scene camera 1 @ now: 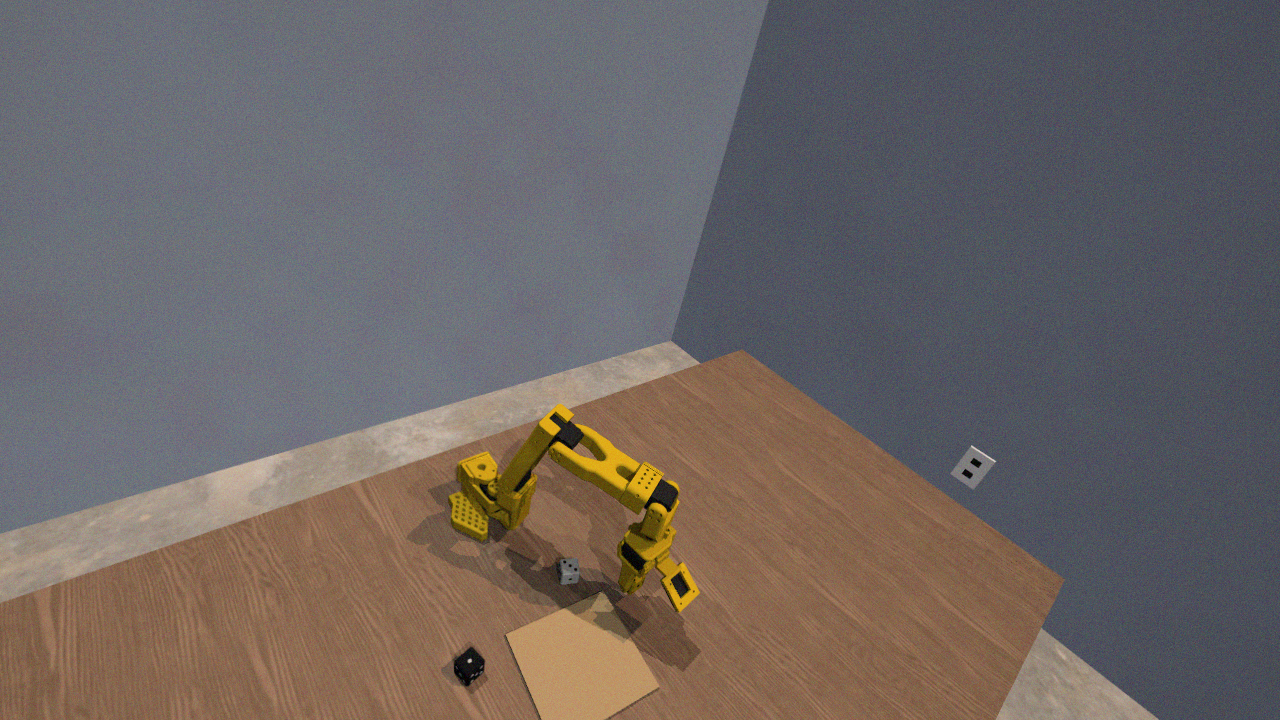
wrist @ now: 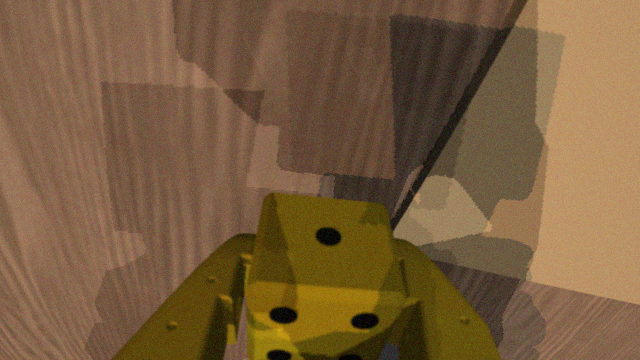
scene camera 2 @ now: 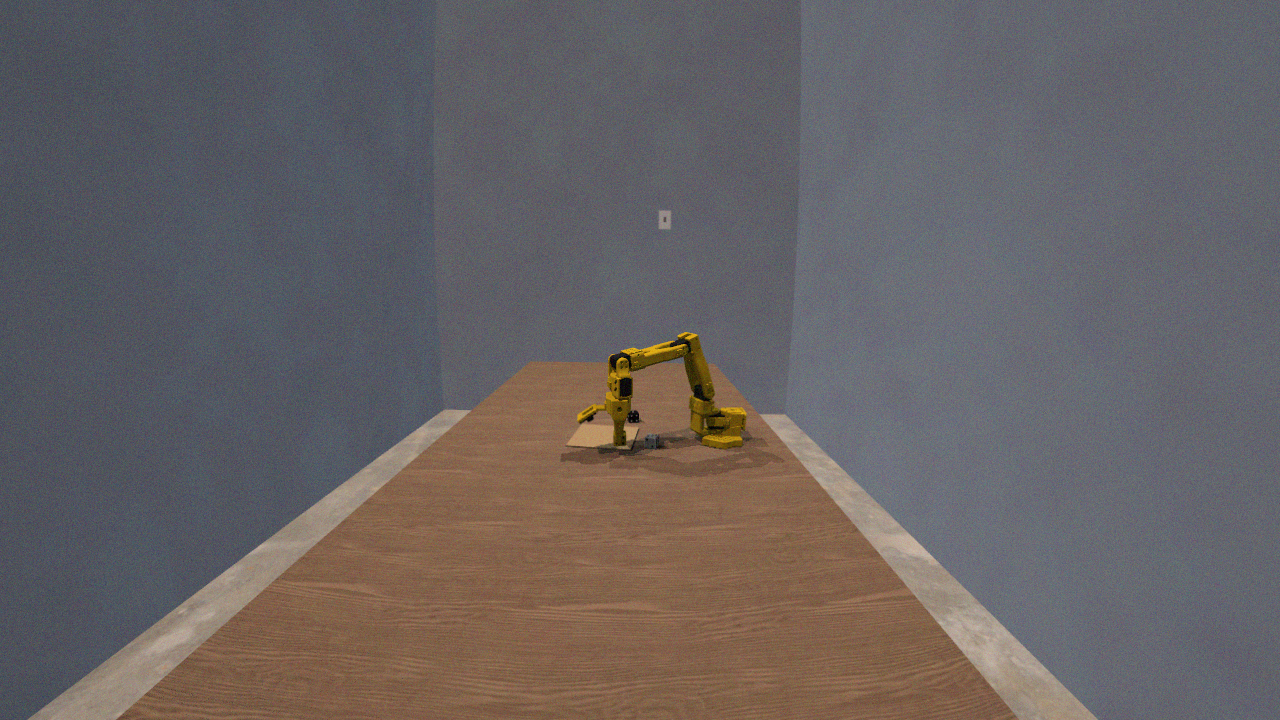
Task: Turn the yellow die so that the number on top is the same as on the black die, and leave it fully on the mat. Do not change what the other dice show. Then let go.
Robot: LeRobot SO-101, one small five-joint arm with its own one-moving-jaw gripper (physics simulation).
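Pixels of known places: hand, tool point: (scene camera 1: 639,576) (wrist: 258,257) (scene camera 2: 618,441); arm's base, link origin: (scene camera 1: 493,519) (scene camera 2: 711,439).
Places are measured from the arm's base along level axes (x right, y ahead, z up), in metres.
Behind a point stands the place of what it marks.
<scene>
The yellow die (wrist: 328,212) @[y 0.216, x -0.094, z 0.032 m] is between my two jaws in the wrist view. One pip shows on its far face, and pairs of pips show on the face towards the camera. My gripper (scene camera 1: 630,587) @[y 0.205, x -0.106, z 0.035 m] (scene camera 2: 619,442) (wrist: 326,267) is shut on it and points down, close to the mat's corner nearest the arm. In the scene views the die cannot be told apart from the yellow jaws. The black die (scene camera 1: 469,666) @[y 0.183, x 0.128, z 0.025 m] (scene camera 2: 633,416) @[y 0.177, x 0.113, z 0.017 m] stands on the table beside the mat and shows one pip on top. The tan mat (scene camera 1: 581,667) @[y 0.249, x 0.015, z 0.004 m] (scene camera 2: 595,436) @[y 0.262, x 0.005, z 0.004 m] (wrist: 590,150) @[y 0.228, x -0.020, z 0.004 m] lies flat.
A grey die (scene camera 1: 568,571) @[y 0.142, x -0.034, z 0.025 m] (scene camera 2: 652,441) @[y 0.136, x -0.055, z 0.017 m] stands on the table between the arm's base (scene camera 1: 487,497) @[y 0.000, x 0.013, z 0.057 m] (scene camera 2: 721,428) @[y -0.019, x -0.013, z 0.032 m] and the mat, with pips on its top. The arm's shadow falls across the table (scene camera 1: 268,608) @[y -0.015, x 0.284, z 0.000 m] (scene camera 2: 572,573) @[y 0.250, x -0.464, z 0.000 m] and the mat's near corner.
</scene>
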